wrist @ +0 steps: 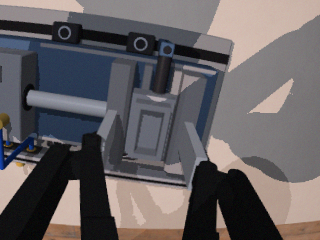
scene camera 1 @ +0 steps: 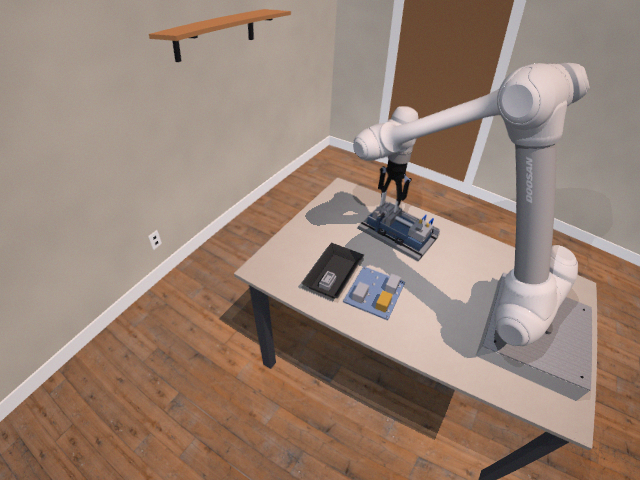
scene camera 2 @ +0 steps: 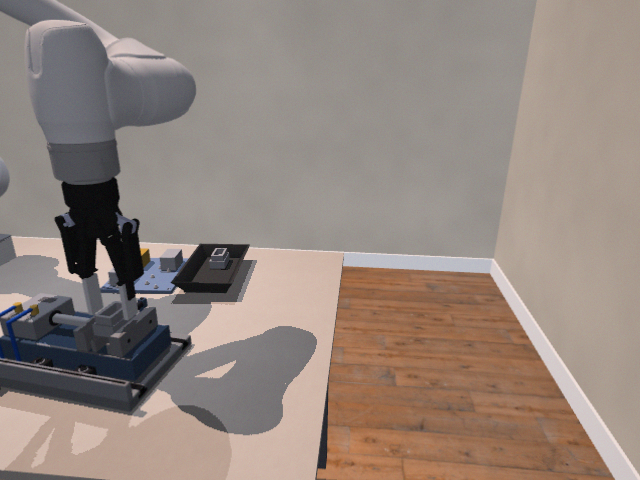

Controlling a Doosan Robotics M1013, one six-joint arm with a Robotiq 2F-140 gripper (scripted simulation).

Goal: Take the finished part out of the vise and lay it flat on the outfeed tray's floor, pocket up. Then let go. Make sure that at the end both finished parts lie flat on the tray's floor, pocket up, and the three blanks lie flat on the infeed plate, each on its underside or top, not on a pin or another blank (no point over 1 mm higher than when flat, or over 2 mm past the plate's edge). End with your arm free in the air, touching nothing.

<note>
In view: my gripper (scene camera 2: pixel 113 313).
My gripper shows as well in the wrist view (wrist: pixel 148 130) and in scene camera 1 (scene camera 1: pixel 389 207).
</note>
